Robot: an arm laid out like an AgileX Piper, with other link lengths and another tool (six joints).
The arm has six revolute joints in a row. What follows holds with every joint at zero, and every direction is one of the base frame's. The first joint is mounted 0.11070 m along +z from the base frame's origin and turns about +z. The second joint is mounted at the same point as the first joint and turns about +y. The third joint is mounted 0.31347 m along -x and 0.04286 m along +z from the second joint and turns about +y. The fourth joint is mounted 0.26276 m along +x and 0.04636 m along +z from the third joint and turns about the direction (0.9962, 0, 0.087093). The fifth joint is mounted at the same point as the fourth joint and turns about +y. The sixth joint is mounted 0.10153 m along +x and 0.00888 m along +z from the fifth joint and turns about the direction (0.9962, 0, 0.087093). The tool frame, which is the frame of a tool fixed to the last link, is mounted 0.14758 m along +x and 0.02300 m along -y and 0.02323 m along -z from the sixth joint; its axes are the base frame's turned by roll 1.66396, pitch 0.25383 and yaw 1.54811 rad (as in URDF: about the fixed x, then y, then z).
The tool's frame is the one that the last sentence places.
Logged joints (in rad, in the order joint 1, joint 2, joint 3, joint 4, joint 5, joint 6), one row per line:
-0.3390 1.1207 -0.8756 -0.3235 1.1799 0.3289
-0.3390 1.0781 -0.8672 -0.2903 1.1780 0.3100
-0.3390 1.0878 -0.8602 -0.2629 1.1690 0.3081
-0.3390 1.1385 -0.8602 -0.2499 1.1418 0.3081
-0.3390 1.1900 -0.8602 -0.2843 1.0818 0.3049
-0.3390 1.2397 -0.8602 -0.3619 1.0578 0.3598
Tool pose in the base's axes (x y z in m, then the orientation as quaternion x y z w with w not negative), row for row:
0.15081 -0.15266 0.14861 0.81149 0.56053 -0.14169 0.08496
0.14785 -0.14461 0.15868 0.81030 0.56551 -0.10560 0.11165
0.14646 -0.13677 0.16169 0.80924 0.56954 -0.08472 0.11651
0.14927 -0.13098 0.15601 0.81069 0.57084 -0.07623 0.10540
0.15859 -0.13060 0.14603 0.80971 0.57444 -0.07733 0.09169
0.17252 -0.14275 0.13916 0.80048 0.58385 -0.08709 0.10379
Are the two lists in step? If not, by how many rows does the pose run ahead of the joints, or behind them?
The pose runs 1 row behind the joints: the pose in row i belongs to the joints in row i - 1.
